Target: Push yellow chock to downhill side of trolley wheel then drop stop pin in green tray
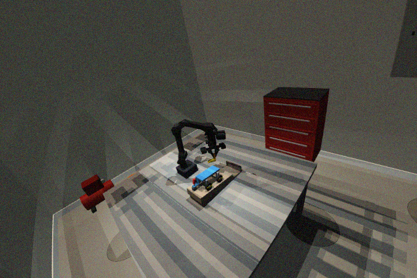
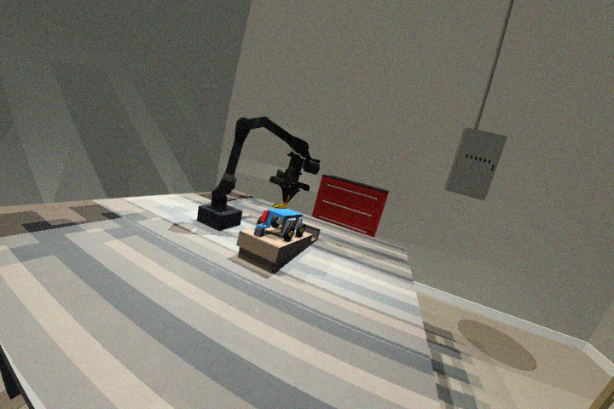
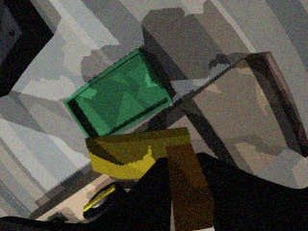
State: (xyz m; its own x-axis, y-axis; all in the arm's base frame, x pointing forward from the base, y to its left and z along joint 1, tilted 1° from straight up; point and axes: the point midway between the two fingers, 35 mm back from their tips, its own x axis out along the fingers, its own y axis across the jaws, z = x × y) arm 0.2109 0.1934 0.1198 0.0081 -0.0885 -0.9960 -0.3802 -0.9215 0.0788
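The yellow chock is 20 mm to the right of my gripper tip, 10 mm below it and 10 mm behind it. The rest, counted from my gripper tip: dark stop block 130 mm below, 120 mm to the left, 70 mm ahead; blue trolley 150 mm to the right, 110 mm ahead, 40 mm below; green tray 160 mm below, 60 mm to the right, 30 mm behind.
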